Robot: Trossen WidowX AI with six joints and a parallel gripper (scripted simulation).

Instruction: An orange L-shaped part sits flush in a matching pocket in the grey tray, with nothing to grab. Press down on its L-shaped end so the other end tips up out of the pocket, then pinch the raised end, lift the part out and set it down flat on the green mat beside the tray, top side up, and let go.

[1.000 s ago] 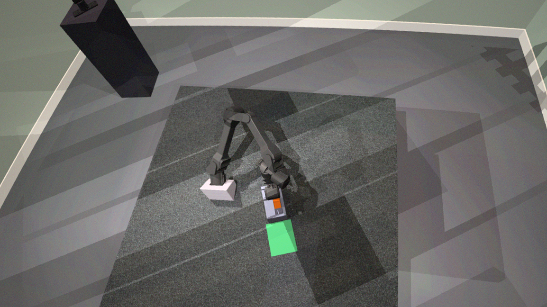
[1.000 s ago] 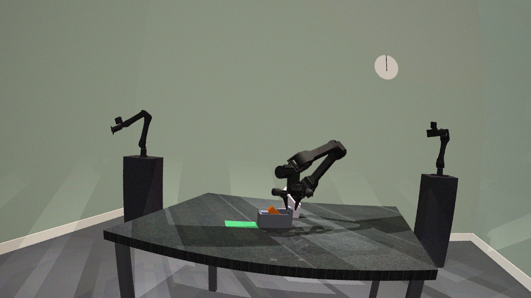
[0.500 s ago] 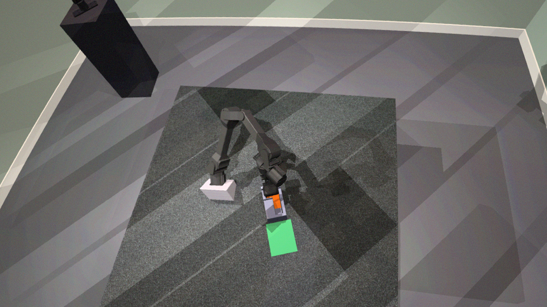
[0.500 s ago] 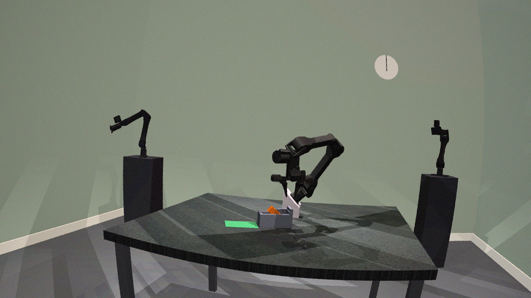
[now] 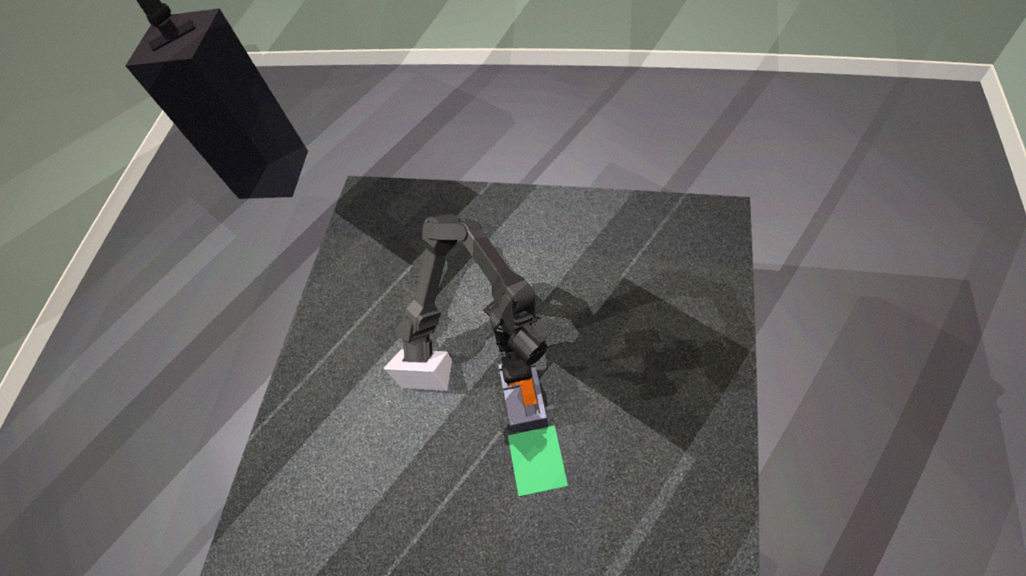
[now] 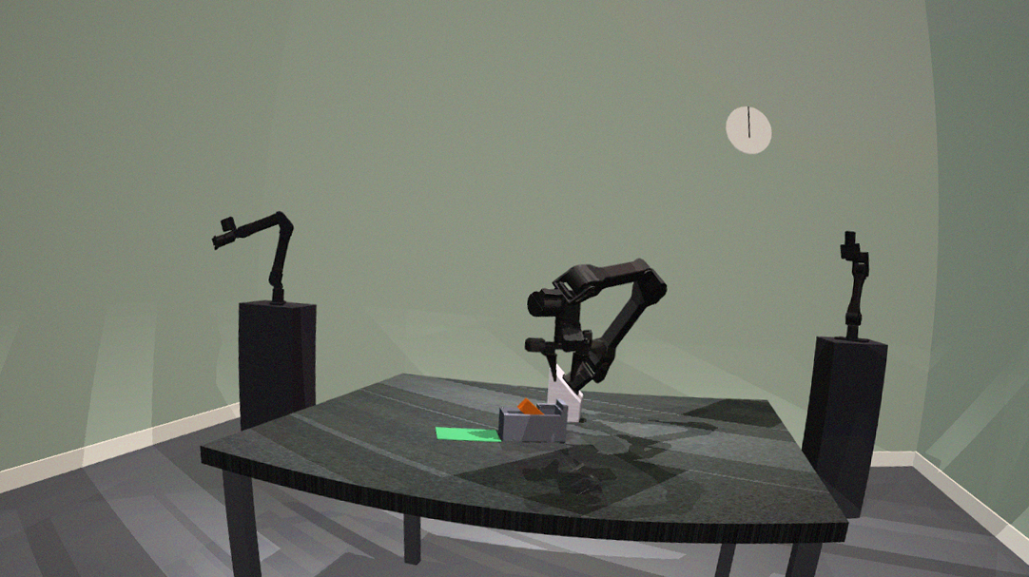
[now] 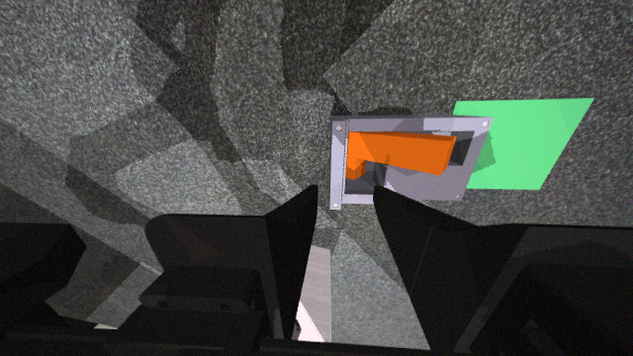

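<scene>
Right now my gripper tip is 100 mm above the orange L-shaped part, 40 mm to the left of it and 10 mm short of it. From my gripper tip the other things lie so: green mat: 220 mm to the right, 160 mm below, 50 mm ahead.
</scene>
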